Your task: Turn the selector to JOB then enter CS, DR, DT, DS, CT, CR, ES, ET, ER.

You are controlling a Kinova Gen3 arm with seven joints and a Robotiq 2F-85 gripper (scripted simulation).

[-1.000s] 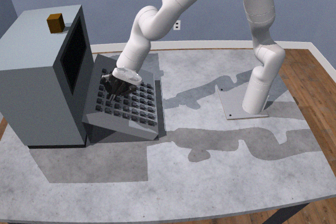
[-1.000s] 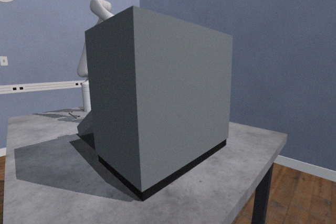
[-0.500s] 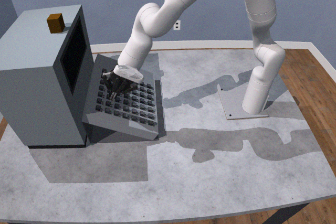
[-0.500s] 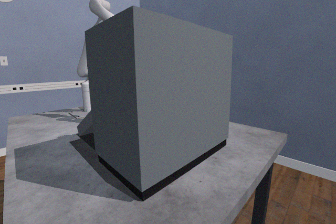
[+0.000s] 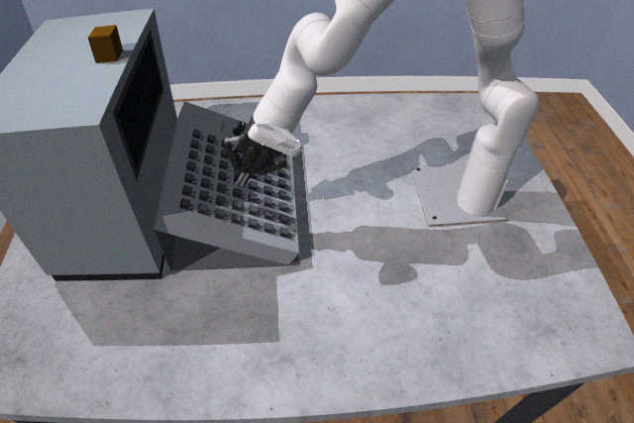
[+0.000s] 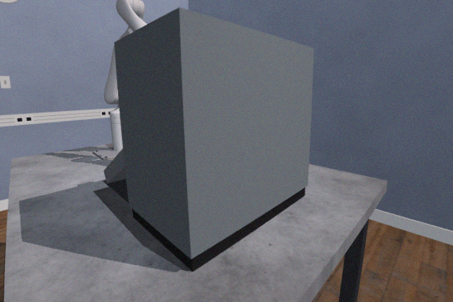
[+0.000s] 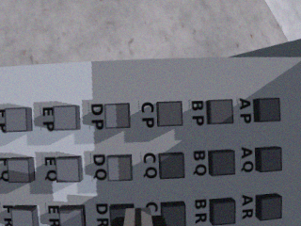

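Now: hand 2 cm past the key, 7 cm to the left of it and 7 cm above it. Round my hand: black selector knob: 1 cm ahead, 20 cm to the right, 4 cm below; then sloped keypad: 4 cm ahead, 9 cm to the right, 9 cm below.
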